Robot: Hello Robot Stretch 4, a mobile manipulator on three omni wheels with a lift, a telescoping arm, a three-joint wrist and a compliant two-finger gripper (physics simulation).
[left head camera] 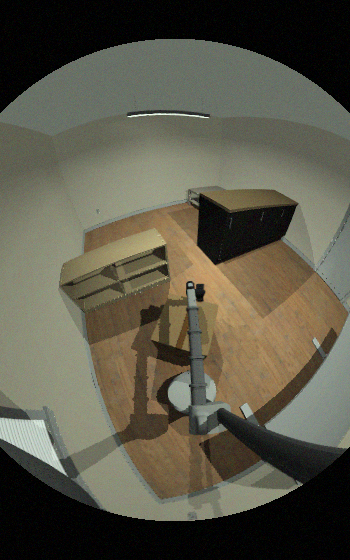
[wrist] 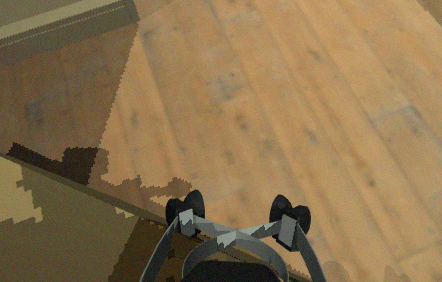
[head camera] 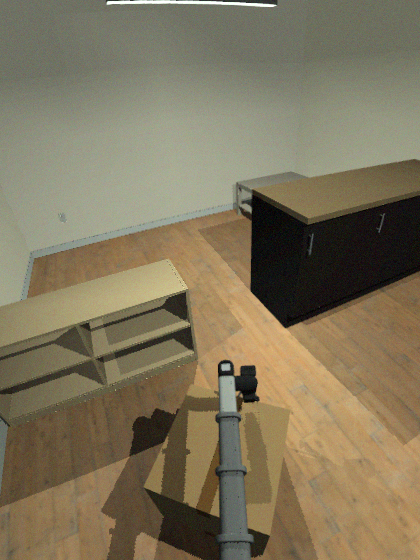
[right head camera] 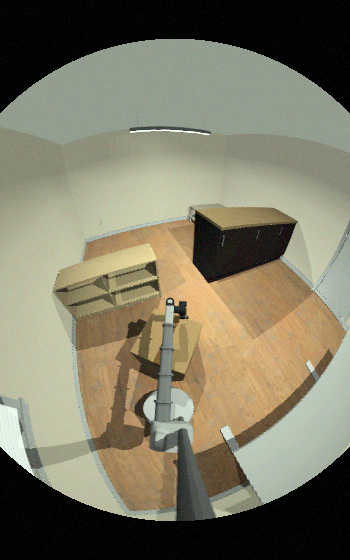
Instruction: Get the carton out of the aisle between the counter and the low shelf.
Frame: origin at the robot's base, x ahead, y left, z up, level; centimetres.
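Where they show: gripper, fingertip midpoint: [wrist: 237,209].
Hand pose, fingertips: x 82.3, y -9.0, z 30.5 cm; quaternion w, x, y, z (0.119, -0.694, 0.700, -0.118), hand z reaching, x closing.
After its pixels a point has its place.
The carton [head camera: 277,435] {x 61.6, y -19.2, z 37.9 cm} [left head camera: 207,320] {x 57.9, y -14.9, z 37.8 cm} [right head camera: 192,335] {x 60.6, y -17.7, z 37.9 cm} [wrist: 55,215] {x 80.5, y 2.7, z 37.9 cm} is a large tan box with a darker brown strip on top. It sits on the floor on the near side of the low shelf [head camera: 100,310] {x 119.3, y 63.8, z 58.3 cm} [left head camera: 115,250] {x 129.4, y 72.4, z 58.3 cm} [right head camera: 107,265] {x 124.3, y 71.0, z 58.2 cm} [wrist: 65,22] {x 127.8, y 33.6, z 4.0 cm} and the counter [head camera: 345,200] {x 176.2, y -79.8, z 88.3 cm} [left head camera: 250,200] {x 186.9, y -90.9, z 88.2 cm} [right head camera: 245,217] {x 189.3, y -90.9, z 88.3 cm}, turned at an angle. A strip of floor shows between carton and shelf in the wrist view. My gripper [wrist: 237,209] {x 82.3, y -9.0, z 30.5 cm} is open, with floor and the carton's far edge seen below its fingers. The arm hides part of the carton in the head views, where the fingers do not show.
A small grey table [head camera: 272,179] {x 382.4, y -74.8, z 42.3 cm} [left head camera: 207,189] {x 371.6, y -73.7, z 42.3 cm} stands at the back behind the counter. My round white base [left head camera: 177,392] {x 0.7, y 11.9, z 18.7 cm} [right head camera: 151,405] {x 2.0, y 13.3, z 18.7 cm} is close to the carton's near side. A wall runs along the left. Light grey supports [left head camera: 318,346] [right head camera: 312,370] stand at the right.
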